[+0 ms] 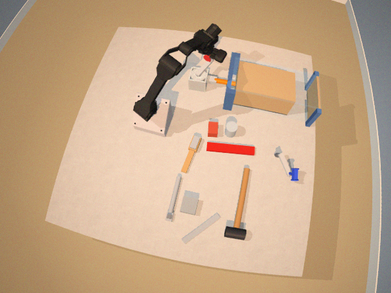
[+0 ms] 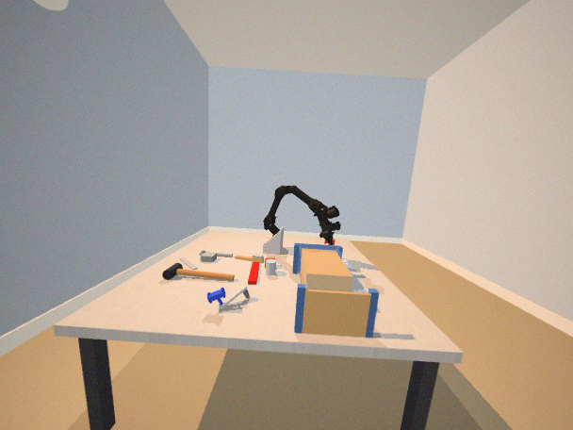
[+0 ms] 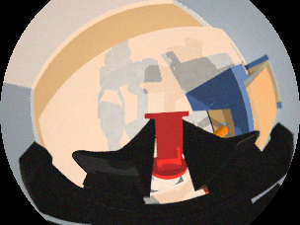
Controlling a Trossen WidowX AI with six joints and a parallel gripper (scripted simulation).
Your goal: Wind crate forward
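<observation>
Now: gripper tip 70 mm past the winch, 110 mm to the left of it and 100 mm above it. Round my gripper tip: red knob 10 mm behind, 20 mm to the right; blue frame 110 mm ahead, 110 mm to the right, 20 mm below; red bar 150 mm ahead, 450 mm to the right, 120 mm below.
</observation>
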